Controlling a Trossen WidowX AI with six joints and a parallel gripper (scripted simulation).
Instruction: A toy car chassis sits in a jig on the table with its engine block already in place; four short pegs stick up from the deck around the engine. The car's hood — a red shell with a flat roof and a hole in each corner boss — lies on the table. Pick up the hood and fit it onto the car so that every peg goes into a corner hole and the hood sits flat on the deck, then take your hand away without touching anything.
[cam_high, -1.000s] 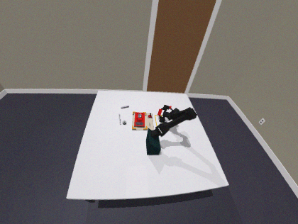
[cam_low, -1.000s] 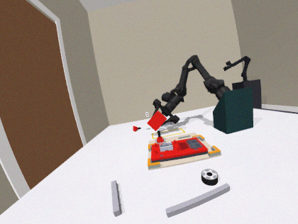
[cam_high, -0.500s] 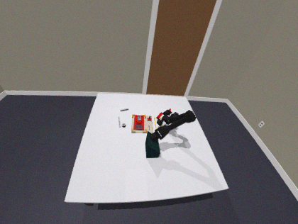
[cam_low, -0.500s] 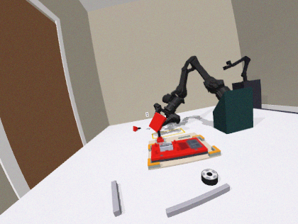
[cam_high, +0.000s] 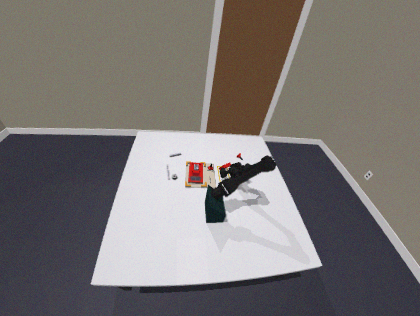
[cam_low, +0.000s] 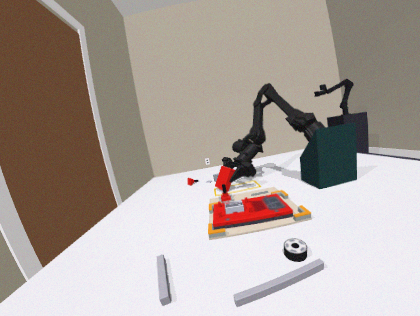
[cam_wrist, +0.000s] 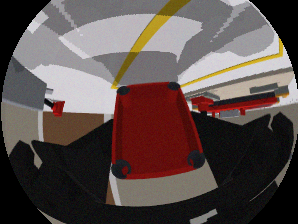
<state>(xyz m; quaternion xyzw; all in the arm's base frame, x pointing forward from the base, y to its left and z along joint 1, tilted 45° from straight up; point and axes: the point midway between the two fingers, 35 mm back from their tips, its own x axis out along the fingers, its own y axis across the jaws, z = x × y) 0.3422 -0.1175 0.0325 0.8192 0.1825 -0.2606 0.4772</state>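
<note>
My gripper tip is now 1 cm below the red hood. The rest, counted from my gripper tip: black wheel (13 cm behind, 38 cm to the left, 3 cm below); then grey engine block (3 cm behind, 23 cm to the left, 2 cm below).
</note>
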